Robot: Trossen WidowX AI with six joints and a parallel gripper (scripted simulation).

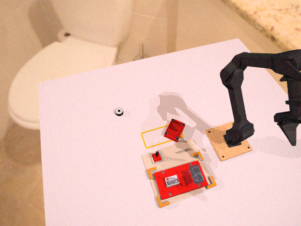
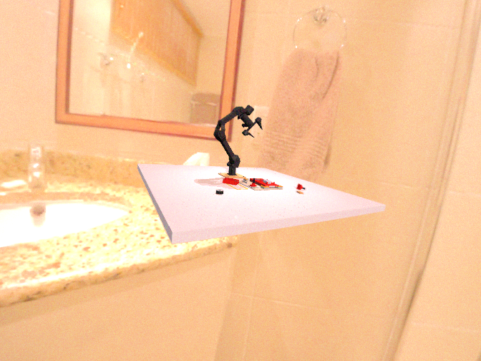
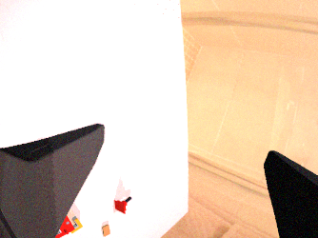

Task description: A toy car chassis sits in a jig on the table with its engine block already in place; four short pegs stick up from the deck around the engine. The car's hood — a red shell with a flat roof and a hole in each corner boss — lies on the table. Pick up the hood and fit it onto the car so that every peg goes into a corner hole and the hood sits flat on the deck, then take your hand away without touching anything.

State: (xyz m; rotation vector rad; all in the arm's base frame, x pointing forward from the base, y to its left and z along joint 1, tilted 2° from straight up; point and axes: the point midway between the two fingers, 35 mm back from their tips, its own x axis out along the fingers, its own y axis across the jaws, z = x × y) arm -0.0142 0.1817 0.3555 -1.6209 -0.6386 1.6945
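Right now the red hood is 34 cm below my gripper tip, 30 cm to the right of it and 26 cm ahead of it. Also, from my gripper tip: white engine block: 34 cm ahead, 33 cm below, 7 cm to the right.
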